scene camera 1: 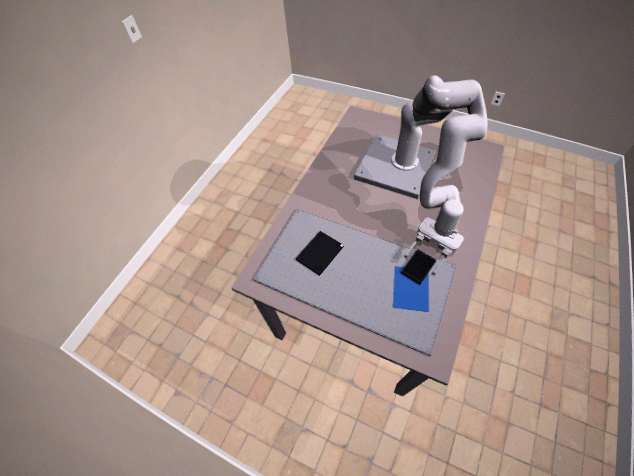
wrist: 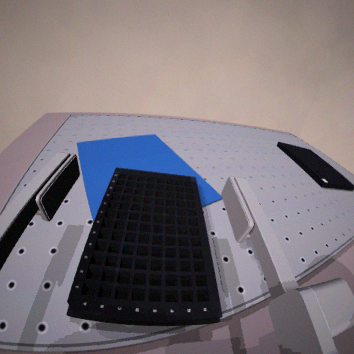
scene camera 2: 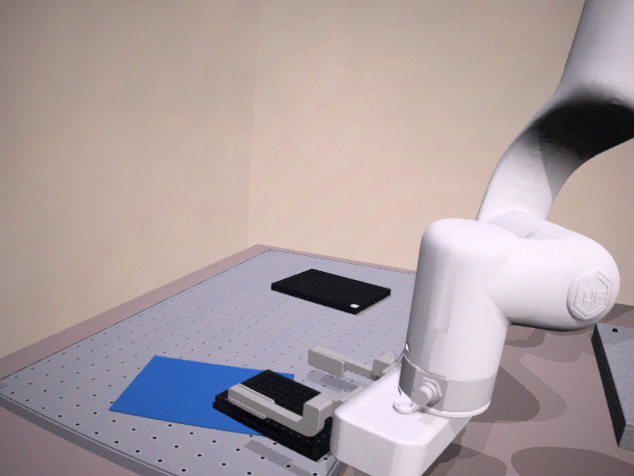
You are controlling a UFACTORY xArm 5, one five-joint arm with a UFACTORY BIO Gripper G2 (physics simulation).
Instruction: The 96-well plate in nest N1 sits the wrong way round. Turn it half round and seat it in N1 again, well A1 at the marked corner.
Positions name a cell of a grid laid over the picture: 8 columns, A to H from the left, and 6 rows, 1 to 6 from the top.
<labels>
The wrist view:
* gripper: D3
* black 96-well plate: D5
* blue rectangle: C3
</labels>
